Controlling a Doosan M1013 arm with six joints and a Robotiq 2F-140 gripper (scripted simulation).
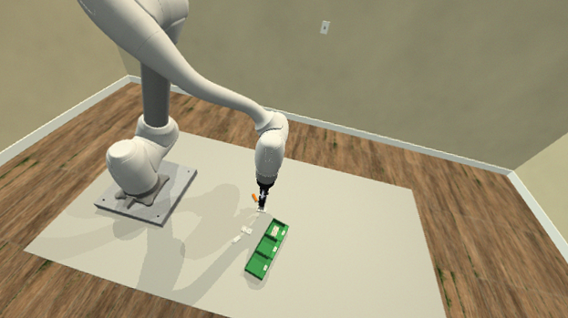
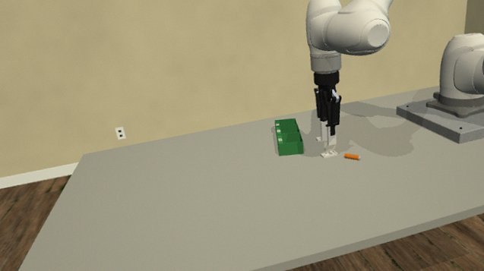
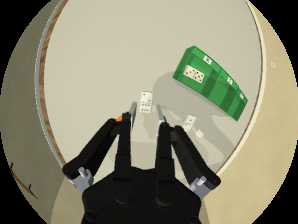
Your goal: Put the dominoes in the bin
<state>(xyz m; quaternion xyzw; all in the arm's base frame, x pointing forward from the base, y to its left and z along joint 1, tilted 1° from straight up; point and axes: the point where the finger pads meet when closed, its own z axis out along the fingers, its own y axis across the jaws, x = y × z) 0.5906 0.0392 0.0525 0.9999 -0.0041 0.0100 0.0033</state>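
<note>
Now: hand 10 cm to the left of the white domino, 9 cm short of it and 7 cm above it. Also, from my hand: white block: 18 cm to the right, 8 cm below, 8 cm behind; orange cylinder: 7 cm below, 6 cm to the left, 5 cm behind.
</note>
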